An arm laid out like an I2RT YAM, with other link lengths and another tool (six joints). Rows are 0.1 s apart.
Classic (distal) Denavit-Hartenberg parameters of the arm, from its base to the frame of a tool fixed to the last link. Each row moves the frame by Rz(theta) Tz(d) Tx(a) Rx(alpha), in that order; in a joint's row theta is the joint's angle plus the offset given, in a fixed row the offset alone. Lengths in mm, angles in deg.
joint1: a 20.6, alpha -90, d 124.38, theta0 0
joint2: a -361.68, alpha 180, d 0, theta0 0
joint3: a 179.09, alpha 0, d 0, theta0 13.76
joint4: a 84.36, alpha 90, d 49.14, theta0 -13.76
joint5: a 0, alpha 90, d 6.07, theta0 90
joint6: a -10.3, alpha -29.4, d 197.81, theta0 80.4
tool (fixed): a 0, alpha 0, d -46.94, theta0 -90
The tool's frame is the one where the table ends.
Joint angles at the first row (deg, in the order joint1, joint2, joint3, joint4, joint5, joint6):
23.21, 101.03, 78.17, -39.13, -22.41, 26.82
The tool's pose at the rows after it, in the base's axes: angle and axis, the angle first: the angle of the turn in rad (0 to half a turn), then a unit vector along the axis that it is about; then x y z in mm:
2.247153 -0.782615 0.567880 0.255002 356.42 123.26 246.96
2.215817 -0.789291 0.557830 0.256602 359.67 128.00 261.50
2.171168 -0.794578 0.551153 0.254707 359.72 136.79 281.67
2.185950 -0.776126 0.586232 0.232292 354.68 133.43 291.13
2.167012 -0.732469 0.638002 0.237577 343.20 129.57 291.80
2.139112 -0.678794 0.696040 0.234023 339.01 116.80 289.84
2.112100 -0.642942 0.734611 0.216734 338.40 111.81 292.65
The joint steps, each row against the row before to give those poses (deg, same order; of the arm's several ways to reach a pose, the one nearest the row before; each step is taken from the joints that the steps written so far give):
-1.15, -0.42, 2.34, -2.62, 2.68, -1.69
0.09, -0.44, 2.70, -1.27, -0.96, -0.18
1.14, -1.23, 2.77, -0.90, -0.20, 1.56
1.60, -0.82, 2.94, -3.87, 4.19, 4.52
0.58, -1.66, -1.37, -0.08, 0.90, 7.49
-1.32, -1.23, -1.87, 1.09, 0.70, 7.04
0.33, -0.91, -0.53, 0.93, 2.52, 5.70

